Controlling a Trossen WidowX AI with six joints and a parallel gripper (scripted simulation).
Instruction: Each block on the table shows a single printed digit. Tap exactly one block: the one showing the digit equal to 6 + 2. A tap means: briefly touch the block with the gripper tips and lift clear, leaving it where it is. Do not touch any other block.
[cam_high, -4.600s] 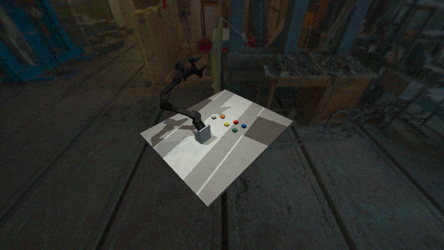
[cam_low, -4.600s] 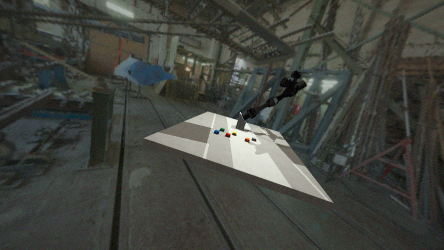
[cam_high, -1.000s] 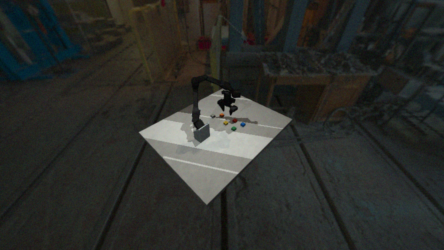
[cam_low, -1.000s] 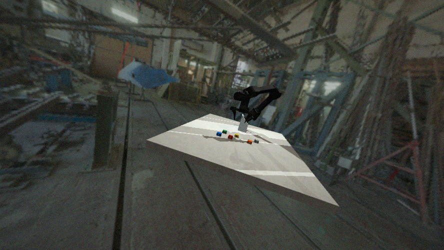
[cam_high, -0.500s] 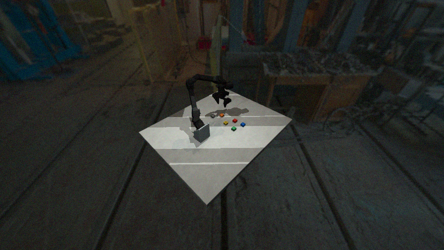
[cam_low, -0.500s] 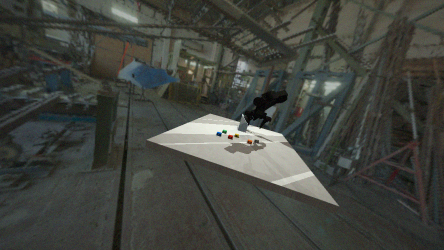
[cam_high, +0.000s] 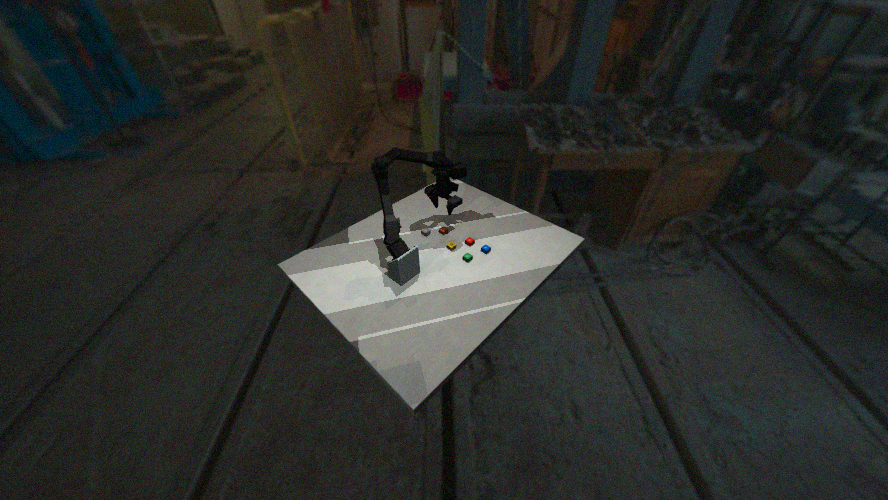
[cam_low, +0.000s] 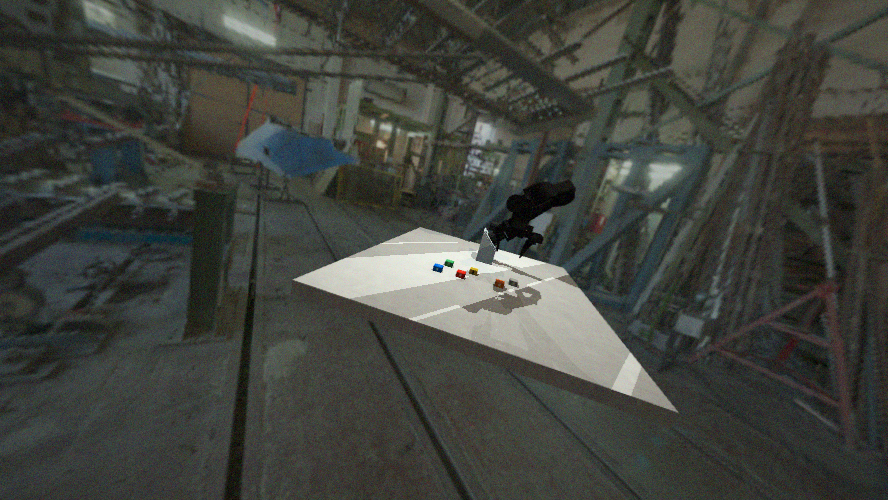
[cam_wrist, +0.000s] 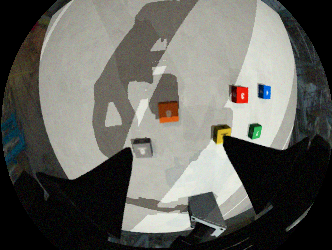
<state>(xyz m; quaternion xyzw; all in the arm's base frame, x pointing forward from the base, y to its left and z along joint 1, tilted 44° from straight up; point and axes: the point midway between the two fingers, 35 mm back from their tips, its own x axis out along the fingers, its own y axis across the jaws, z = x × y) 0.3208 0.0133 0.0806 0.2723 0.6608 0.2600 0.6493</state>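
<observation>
The orange block is 11 cm below my gripper tip. Round my gripper tip: grey block (11 cm below, 6 cm to the left, 6 cm behind); then red block (15 cm to the right, 11 cm below, 2 cm ahead); then yellow block (11 cm below, 10 cm to the right, 6 cm behind).
</observation>
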